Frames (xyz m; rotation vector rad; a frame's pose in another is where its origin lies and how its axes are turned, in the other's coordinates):
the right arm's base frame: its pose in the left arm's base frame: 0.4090 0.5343 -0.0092 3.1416 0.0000 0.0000
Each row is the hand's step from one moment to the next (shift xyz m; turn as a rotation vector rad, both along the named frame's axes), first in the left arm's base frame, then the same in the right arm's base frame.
Working: the left arm's base frame: its pose in the right arm's base frame: -0.4090 0.5343 -0.0092 3.1416 0.0000 0.0000

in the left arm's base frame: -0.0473 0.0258 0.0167 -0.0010 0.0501 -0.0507
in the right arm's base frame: -0.0473 -0.0258 -0.0167 -0.0010 -0.0501 0.0507
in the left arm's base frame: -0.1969 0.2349 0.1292 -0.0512 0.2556 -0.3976
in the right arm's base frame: -0.1969 -0.2349 -0.1292 -0.0512 -0.2556 0.3976
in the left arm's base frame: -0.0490 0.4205 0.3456 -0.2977 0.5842 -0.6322
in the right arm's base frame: -0.0490 -0.4205 -0.3456 -0.2977 -0.5842 0.6322
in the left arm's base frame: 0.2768 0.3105 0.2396 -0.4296 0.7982 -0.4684
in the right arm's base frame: 0.2768 -0.3105 -0.2396 -0.4296 -0.7982 0.4684
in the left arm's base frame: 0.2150 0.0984 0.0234 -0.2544 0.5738 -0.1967
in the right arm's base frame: 0.2150 -0.0984 -0.0234 -0.2544 -0.5738 0.1967
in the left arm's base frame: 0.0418 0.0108 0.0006 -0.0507 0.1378 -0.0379
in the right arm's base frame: 0.0418 -0.0108 -0.0006 -0.0507 -0.1378 0.0379
